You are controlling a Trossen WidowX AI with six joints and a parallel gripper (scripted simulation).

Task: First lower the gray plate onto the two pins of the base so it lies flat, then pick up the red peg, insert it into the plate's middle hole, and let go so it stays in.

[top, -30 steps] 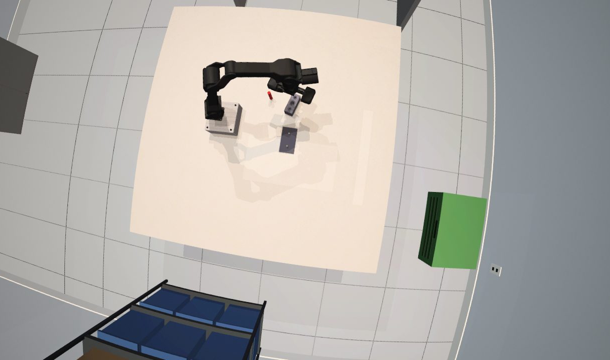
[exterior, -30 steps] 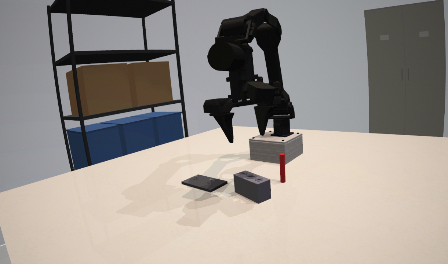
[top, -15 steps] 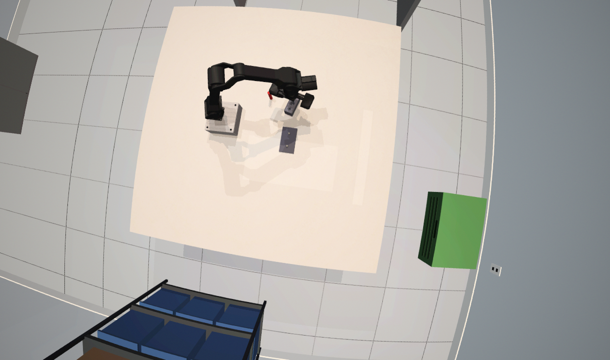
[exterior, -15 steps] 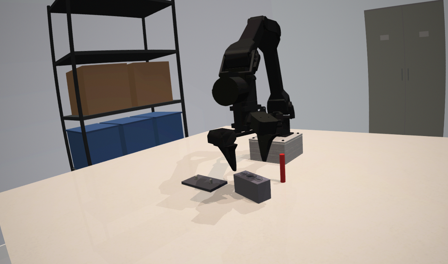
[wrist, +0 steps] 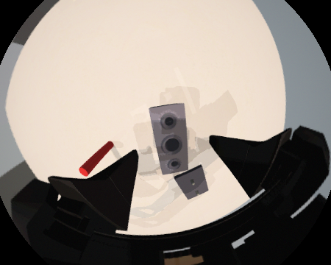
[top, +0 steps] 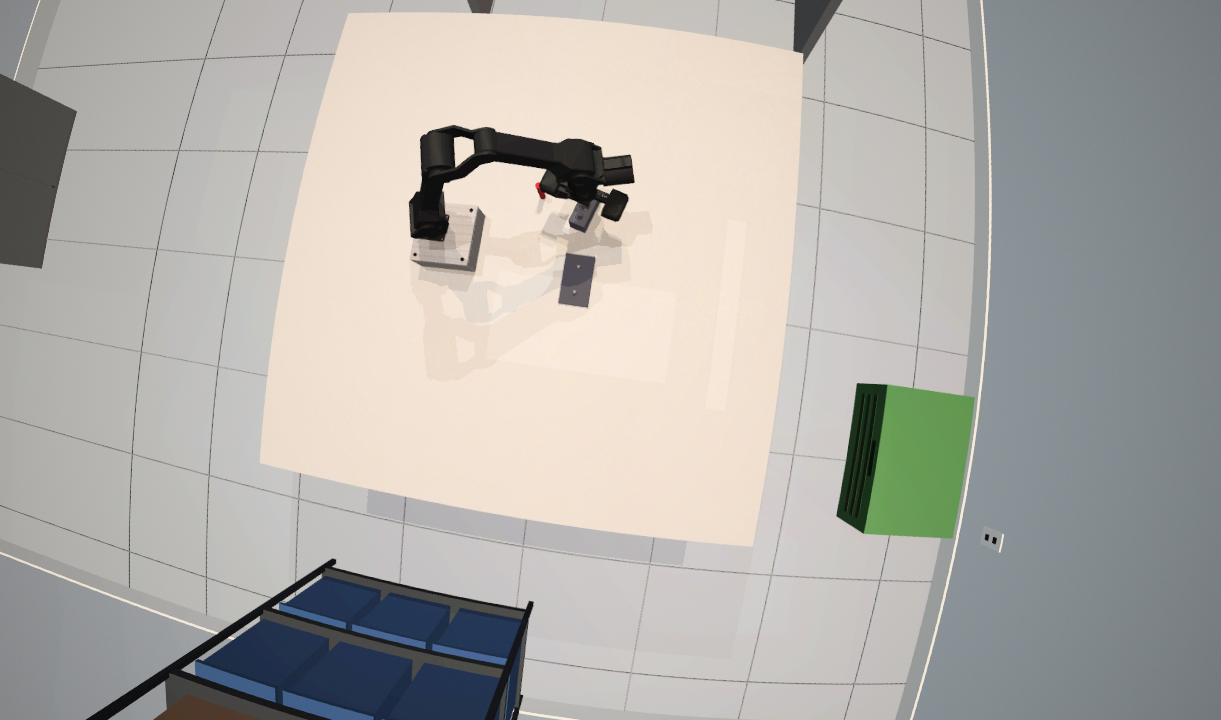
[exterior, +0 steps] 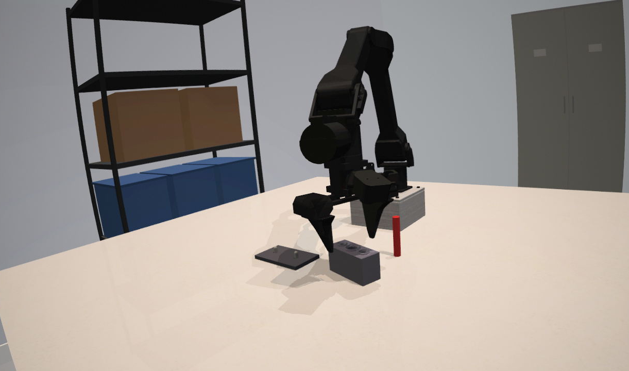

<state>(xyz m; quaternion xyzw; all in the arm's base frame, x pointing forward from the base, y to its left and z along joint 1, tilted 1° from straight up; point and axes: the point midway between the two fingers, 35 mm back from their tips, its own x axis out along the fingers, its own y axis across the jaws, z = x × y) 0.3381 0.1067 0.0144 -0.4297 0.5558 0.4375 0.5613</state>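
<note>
Right now my gripper tip is 20 mm above the gray plate. The rest, counted from my gripper tip: red peg 110 mm behind, 20 mm to the left, 20 mm below; then dark flat base 170 mm to the right, 50 mm below, 10 mm ahead.
</note>
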